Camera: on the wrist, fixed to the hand. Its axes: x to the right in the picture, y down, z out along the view.
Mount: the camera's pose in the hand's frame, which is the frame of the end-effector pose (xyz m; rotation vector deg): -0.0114 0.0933 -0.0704 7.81 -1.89 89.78
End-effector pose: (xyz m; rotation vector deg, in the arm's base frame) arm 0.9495 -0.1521 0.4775 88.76 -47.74 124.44
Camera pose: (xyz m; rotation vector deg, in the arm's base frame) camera 0.8472 -0.1782 0.4262 -28.33 77.43 -94.97
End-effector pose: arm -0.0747 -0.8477 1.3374 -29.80 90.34 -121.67
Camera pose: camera -0.0917 -0.8090 1.2278 34.41 61.49 -53.09
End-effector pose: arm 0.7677 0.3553 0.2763 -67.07 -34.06 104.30
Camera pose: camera 0.7945 0.2938 0.1799 74.77 -32.51 -136.30
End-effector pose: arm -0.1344 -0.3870 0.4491 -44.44 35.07 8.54
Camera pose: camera -0.2083 -0.3683 0.3598 -0.11 61.29 87.38
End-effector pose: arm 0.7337 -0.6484 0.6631 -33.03 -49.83 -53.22
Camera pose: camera 0.8382 -0.6500 0.6096 -51.74 -16.06 32.14
